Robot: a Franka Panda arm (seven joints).
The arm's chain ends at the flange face. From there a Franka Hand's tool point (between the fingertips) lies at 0.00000 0.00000 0.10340 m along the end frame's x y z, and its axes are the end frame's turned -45 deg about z.
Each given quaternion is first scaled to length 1.
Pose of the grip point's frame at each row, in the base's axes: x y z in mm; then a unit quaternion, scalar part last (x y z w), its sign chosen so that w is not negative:
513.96 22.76 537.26 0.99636 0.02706 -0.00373 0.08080
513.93 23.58 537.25 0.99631 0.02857 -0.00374 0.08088
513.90 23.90 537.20 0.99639 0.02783 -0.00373 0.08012
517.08 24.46 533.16 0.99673 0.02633 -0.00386 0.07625
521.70 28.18 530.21 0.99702 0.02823 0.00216 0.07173
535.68 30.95 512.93 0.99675 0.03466 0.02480 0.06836
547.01 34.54 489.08 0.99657 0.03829 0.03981 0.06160
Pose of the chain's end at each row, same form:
514.28 39.43 639.31 0.93087 -0.35629 0.02747 0.07608
514.22 40.27 639.29 0.93140 -0.35488 0.02750 0.07615
514.21 40.43 639.27 0.93119 -0.35559 0.02721 0.07545
517.46 40.20 635.35 0.93094 -0.35711 0.02561 0.07192
520.84 42.96 632.55 0.93193 -0.35546 0.02945 0.06544
530.08 44.86 615.24 0.93414 -0.34942 0.04907 0.05367
538.32 46.92 591.37 0.93536 -0.34600 0.06035 0.04168

